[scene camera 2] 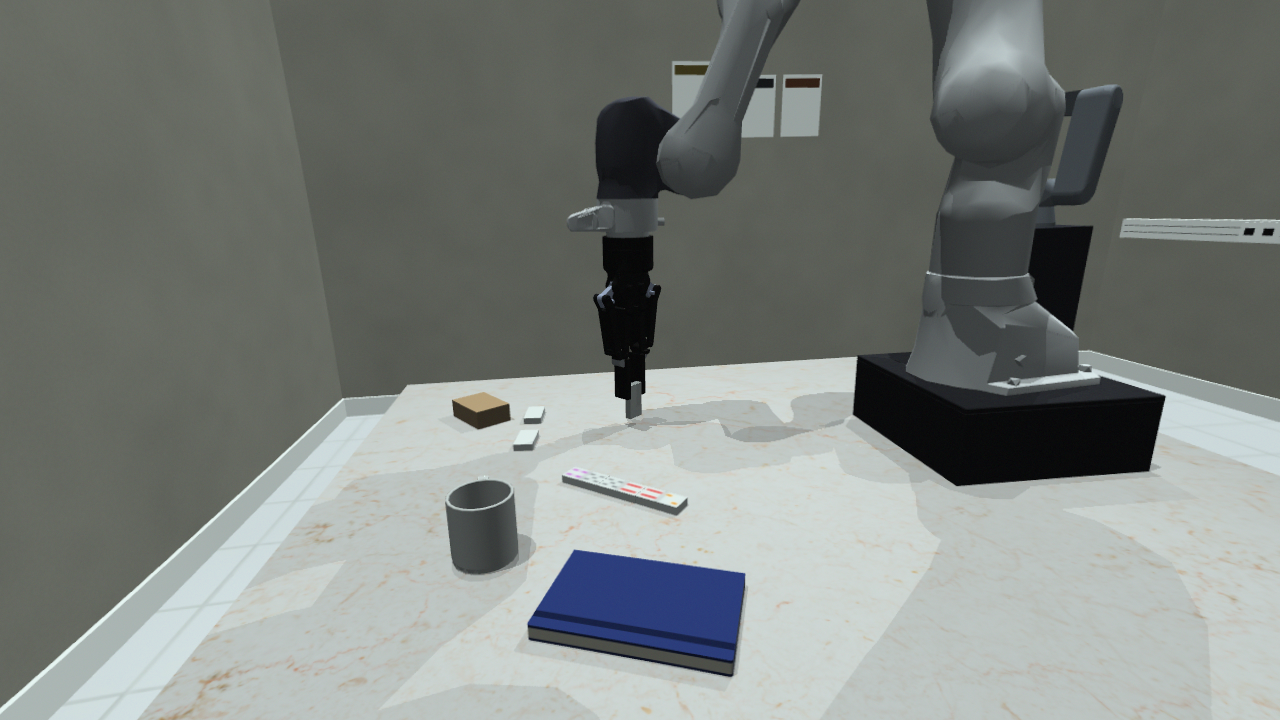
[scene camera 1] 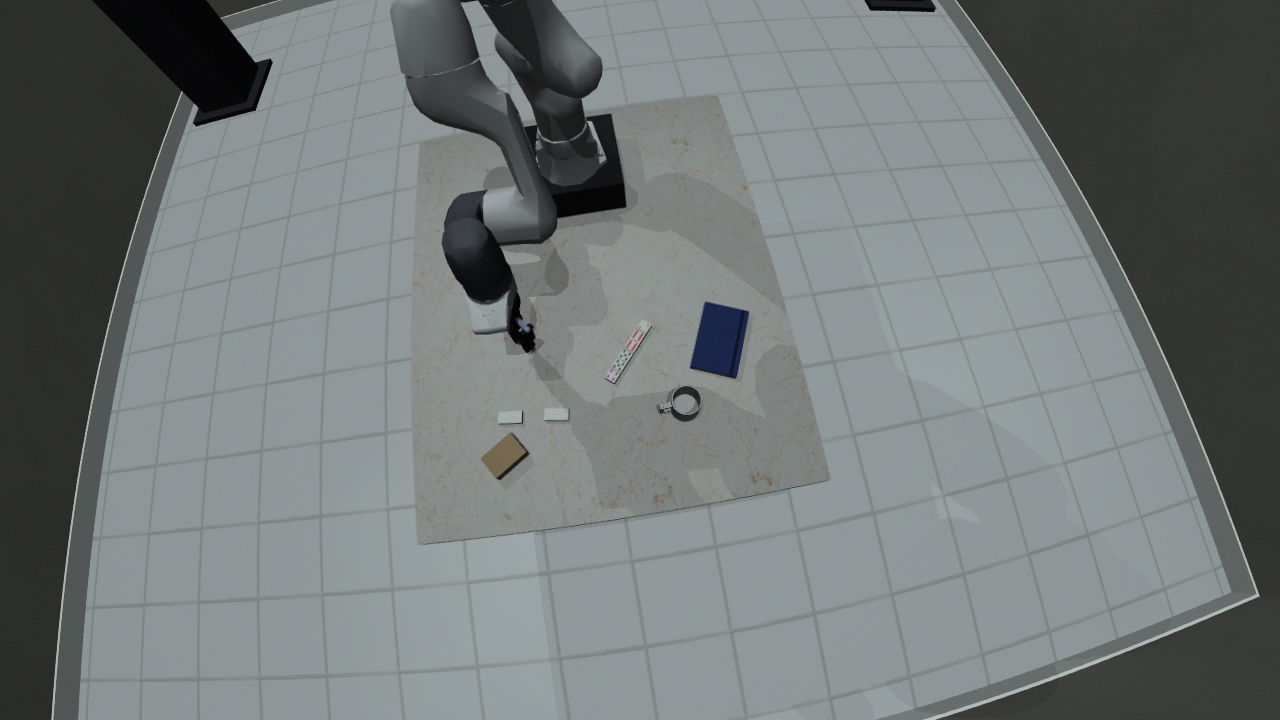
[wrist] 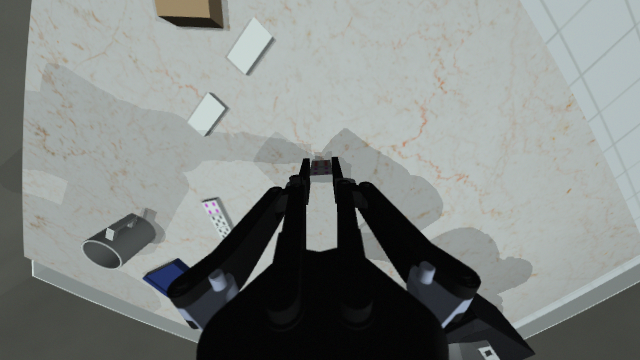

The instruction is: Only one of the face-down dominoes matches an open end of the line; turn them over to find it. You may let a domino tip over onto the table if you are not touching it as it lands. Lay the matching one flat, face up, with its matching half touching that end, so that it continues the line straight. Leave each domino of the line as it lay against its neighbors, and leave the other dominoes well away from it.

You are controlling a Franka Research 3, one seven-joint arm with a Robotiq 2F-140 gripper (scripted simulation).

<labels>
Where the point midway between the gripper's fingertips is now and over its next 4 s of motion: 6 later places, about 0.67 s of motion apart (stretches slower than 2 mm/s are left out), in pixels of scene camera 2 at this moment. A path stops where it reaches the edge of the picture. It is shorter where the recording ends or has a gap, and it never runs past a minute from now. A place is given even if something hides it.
My gripper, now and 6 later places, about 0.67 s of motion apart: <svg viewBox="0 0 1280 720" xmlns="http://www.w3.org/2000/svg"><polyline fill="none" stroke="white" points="630,394 633,395 634,394 634,394 636,395 639,399 651,409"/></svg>
</labels>
